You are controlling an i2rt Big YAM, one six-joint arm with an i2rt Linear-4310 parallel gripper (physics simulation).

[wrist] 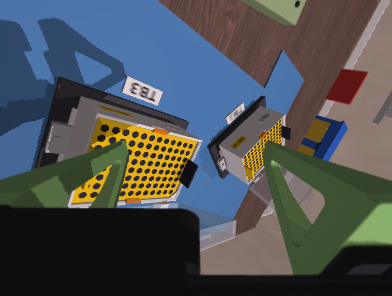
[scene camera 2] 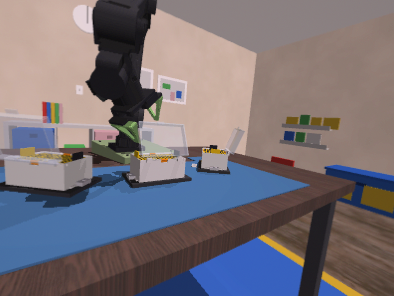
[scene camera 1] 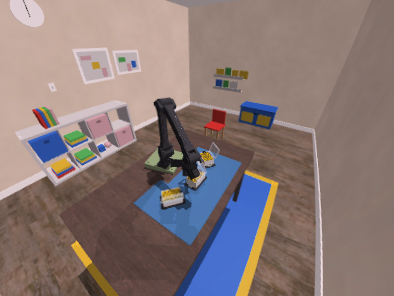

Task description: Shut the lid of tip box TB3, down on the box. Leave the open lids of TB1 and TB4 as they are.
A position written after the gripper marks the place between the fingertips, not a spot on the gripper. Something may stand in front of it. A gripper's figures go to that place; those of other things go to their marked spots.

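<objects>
The gripper [wrist: 195,148] is 13 cm from the lens, and then there's a clear lid [wrist: 302,192] that's 43 cm from the lens.
</objects>
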